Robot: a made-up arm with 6 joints. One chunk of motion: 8 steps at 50 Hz.
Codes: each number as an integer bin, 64 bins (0 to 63) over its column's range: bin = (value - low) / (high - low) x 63, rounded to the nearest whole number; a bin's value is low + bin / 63 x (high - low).
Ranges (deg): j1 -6..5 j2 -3..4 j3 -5..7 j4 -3..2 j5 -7..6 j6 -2..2
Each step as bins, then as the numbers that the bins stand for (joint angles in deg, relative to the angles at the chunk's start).
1 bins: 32 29 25 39 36 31
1 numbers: -0.41 0.22 -0.24 0.10 0.43 -0.03
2 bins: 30 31 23 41 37 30
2 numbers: -0.76 0.44 -0.62 0.25 0.63 -0.10
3 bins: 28 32 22 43 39 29
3 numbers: -1.11 0.56 -0.81 0.41 1.05 -0.16
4 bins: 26 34 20 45 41 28
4 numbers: -1.46 0.78 -1.19 0.57 1.46 -0.22
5 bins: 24 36 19 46 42 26
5 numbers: -1.81 1.00 -1.38 0.65 1.67 -0.35
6 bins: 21 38 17 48 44 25
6 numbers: -2.33 1.22 -1.76 0.81 2.08 -0.41
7 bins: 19 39 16 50 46 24
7 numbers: -2.68 1.33 -1.95 0.97 2.49 -0.48
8 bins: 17 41 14 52 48 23
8 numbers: -3.03 1.56 -2.33 1.13 2.90 -0.54
